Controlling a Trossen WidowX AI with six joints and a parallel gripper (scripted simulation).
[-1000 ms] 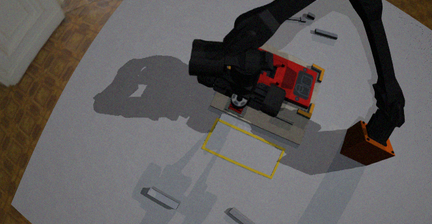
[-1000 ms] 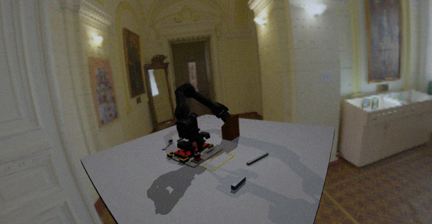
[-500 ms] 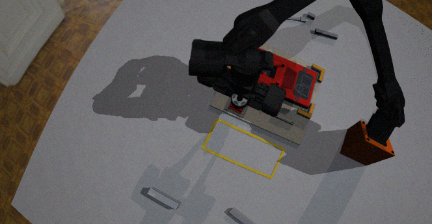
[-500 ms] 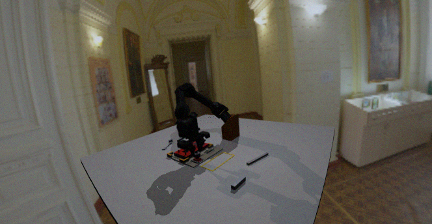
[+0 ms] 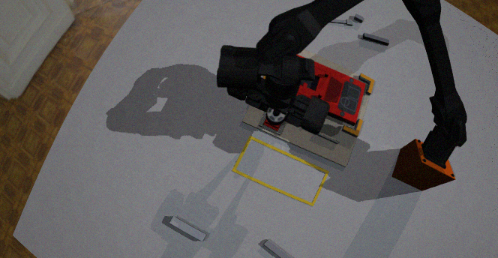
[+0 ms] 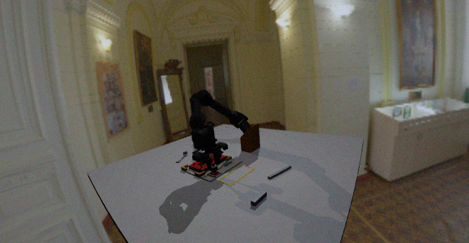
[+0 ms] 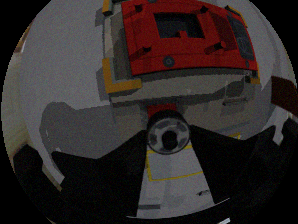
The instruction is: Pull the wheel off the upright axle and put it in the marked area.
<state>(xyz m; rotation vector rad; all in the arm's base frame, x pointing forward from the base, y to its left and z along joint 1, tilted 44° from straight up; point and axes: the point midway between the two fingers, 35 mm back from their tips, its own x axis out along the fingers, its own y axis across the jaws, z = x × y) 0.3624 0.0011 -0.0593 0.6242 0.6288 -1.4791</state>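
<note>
Right now my gripper tip is right at the grey wheel.
</note>
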